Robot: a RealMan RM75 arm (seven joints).
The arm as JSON. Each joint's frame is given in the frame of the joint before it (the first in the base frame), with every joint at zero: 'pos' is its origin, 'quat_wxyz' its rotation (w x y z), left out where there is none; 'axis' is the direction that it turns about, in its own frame. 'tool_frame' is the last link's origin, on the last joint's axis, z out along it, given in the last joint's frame.
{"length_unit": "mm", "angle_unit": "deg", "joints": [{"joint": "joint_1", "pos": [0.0, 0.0, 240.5], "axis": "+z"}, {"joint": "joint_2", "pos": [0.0, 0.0, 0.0], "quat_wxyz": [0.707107, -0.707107, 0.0, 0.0], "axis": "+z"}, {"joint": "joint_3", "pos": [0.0, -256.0, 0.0], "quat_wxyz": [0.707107, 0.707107, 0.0, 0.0], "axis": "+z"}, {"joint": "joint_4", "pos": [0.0, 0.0, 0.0], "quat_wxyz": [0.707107, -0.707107, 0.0, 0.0], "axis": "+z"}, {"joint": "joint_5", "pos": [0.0, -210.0, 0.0], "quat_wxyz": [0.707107, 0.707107, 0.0, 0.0], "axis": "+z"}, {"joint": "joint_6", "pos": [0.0, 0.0, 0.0], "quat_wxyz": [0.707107, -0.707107, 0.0, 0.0], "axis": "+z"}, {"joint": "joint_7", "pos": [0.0, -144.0, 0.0], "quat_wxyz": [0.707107, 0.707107, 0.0, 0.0], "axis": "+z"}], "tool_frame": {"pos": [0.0, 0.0, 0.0]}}
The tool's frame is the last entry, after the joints.
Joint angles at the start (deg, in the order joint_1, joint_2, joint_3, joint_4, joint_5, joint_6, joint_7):
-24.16, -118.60, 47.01, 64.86, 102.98, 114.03, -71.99
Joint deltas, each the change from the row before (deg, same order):
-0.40, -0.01, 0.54, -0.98, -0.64, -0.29, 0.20
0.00, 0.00, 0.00, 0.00, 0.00, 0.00, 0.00
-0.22, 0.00, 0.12, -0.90, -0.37, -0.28, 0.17
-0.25, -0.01, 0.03, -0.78, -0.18, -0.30, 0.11
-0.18, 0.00, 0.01, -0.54, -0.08, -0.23, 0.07
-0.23, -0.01, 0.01, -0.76, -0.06, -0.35, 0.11
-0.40, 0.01, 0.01, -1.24, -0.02, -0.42, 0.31
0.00, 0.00, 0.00, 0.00, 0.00, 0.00, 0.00
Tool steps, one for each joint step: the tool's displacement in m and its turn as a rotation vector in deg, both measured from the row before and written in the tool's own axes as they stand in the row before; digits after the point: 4 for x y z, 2 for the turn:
0.0002, -0.0012, 0.0035, -0.36, 0.87, -0.08
0.0000, 0.0000, 0.0000, 0.00, 0.00, 0.00
-0.0008, -0.0008, 0.0016, 0.07, 0.64, -0.30
-0.0008, -0.0010, 0.0014, 0.12, 0.44, -0.31
-0.0007, -0.0008, 0.0009, 0.10, 0.25, -0.24
-0.0012, -0.0010, 0.0013, 0.16, 0.30, -0.37
-0.0019, -0.0013, 0.0021, 0.09, 0.45, -0.47
0.0000, 0.0000, 0.0000, 0.00, 0.00, 0.00

